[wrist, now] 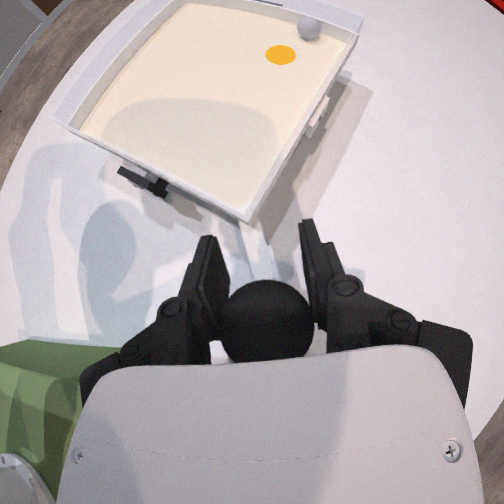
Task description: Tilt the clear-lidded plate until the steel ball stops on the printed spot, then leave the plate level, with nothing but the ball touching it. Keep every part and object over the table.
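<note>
The plate point(210, 107) is a white-rimmed square tray with a cream floor, and it looks tilted. Its near corner points toward me. The orange printed spot point(280, 54) lies near its far right corner. The steel ball point(309, 27) rests against the far rim, just beyond and right of the spot and not on it. My gripper point(259, 237) is just in front of the plate's near corner. Its black fingers are closed against a black round knob point(267, 320) held between them. I cannot see what the knob is attached to.
A small black bracket point(145, 181) sticks out under the plate's left edge. A green block point(35, 395) sits at the lower left. The round white table point(425, 200) ends at wooden floor on the upper left and lower right.
</note>
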